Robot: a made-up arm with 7 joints.
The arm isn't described. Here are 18 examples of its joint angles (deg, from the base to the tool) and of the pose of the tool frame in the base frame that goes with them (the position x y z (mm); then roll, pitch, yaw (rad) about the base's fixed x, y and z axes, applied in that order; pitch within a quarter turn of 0, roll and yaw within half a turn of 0).
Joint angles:
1: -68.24 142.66 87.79 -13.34 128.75 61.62 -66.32
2: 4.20 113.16 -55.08 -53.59 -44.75 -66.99 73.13
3: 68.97 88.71 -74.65 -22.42 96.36 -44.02 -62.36
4: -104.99 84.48 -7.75 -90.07 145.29 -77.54 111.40
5: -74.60 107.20 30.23 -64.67 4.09 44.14 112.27
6: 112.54 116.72 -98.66 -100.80 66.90 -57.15 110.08
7: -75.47 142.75 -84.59 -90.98 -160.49 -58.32 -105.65
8: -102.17 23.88 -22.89 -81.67 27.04 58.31 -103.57
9: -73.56 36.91 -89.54 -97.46 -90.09 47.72 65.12
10: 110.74 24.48 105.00 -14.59 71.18 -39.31 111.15
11: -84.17 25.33 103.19 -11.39 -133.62 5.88 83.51
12: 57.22 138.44 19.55 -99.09 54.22 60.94 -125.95
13: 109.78 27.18 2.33 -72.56 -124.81 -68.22 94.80
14: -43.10 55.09 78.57 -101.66 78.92 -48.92 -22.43
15: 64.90 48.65 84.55 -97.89 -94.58 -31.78 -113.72
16: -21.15 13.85 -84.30 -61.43 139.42 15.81 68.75
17: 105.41 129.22 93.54 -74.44 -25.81 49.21 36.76
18: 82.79 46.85 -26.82 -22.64 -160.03 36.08 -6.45
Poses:
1: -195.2 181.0 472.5 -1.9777 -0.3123 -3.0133
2: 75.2 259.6 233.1 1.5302 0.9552 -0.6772
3: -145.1 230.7 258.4 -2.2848 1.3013 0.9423
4: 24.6 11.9 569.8 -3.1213 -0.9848 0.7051
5: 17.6 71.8 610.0 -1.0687 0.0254 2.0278
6: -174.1 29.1 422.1 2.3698 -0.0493 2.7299
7: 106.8 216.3 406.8 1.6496 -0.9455 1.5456
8: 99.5 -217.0 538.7 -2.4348 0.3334 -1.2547
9: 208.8 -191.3 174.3 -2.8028 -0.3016 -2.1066
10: -228.0 42.5 477.7 -1.3155 -0.3789 -2.5996
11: 333.3 22.4 320.3 0.6849 -0.4712 1.0299
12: 231.5 48.6 173.8 0.1662 0.6931 2.3214
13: -263.9 25.5 218.7 -0.7403 0.8979 -1.8517
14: 9.7 153.2 432.5 -1.0210 0.5264 3.1047
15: 27.0 225.2 308.7 0.1895 -0.0184 1.6713
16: 156.5 -181.1 75.5 -2.7267 1.1865 -2.5160
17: 256.5 96.1 248.1 -2.9214 -0.3670 -0.2665
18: -286.8 112.3 236.6 1.2992 0.1670 2.8375
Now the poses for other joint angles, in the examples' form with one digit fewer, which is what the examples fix.
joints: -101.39 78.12 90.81 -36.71 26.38 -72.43 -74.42
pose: 22 224 424 0.705 0.029 -2.919
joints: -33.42 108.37 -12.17 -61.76 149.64 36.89 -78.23
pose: 221 186 480 2.113 -0.796 -0.484
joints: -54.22 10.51 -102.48 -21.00 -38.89 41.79 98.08
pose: 218 -96 56 2.434 -0.455 -0.564
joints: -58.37 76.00 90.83 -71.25 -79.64 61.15 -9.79
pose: -14 228 478 1.572 -0.362 2.312
